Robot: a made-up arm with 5 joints.
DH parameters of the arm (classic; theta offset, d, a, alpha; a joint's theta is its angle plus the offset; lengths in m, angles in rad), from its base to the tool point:
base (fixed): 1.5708 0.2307 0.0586 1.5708
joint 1: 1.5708 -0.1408 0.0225 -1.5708
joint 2: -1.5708 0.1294 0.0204 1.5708
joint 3: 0 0.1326 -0.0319 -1.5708
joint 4: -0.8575 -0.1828 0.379 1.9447
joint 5: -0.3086 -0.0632 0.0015 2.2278
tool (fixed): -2.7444 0.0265 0 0
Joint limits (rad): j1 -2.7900..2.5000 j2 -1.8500..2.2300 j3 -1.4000..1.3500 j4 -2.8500..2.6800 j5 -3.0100..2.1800
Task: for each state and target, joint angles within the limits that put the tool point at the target. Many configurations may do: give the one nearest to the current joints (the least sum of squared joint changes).
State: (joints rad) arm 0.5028 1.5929 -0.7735 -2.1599 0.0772
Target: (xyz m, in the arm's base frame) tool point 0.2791 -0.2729 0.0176
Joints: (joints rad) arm 0.2245 1.9389 -1.0991 -1.9425 0.1079
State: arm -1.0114 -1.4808 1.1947 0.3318 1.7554
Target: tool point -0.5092 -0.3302 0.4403
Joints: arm -0.9900 -1.5989 1.3326 0.0755 1.7460
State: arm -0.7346 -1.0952 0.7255 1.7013 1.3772
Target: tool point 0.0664 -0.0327 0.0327
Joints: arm -0.4171 -1.5265 0.1688 1.6126 1.3288
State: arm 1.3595 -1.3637 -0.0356 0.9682 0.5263
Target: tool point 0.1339 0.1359 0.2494
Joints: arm 1.2838 -1.0160 0.0175 1.5919 0.4987
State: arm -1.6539 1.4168 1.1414 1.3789 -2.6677
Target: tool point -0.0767 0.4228 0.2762
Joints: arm -1.8633 0.9197 0.6001 1.4806 -2.5822
